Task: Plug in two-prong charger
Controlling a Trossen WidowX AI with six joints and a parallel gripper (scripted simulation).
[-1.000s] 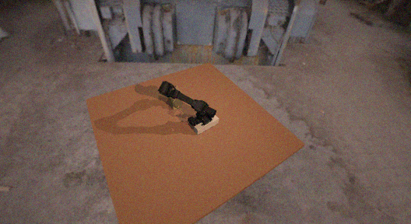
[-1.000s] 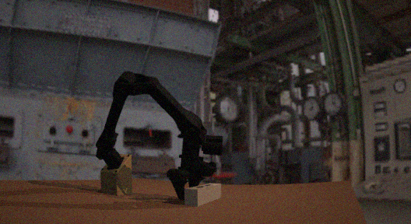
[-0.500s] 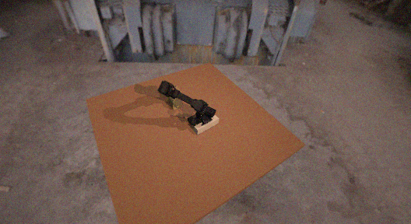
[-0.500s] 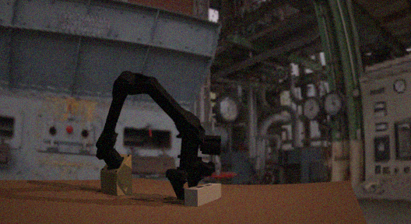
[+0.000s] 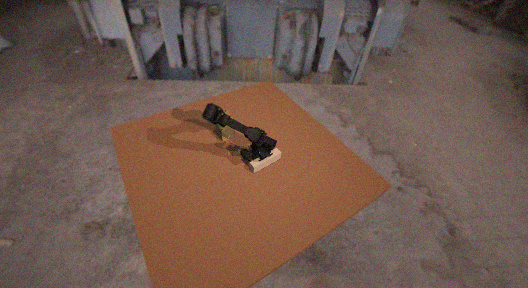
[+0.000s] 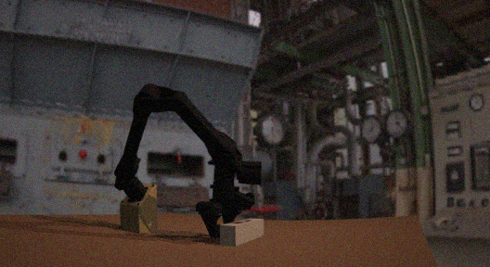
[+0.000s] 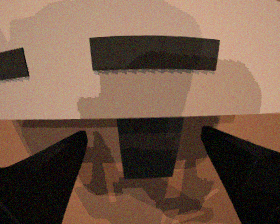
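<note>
My gripper tip is now 30 mm short of the dark charger and 10 mm below it.
</note>
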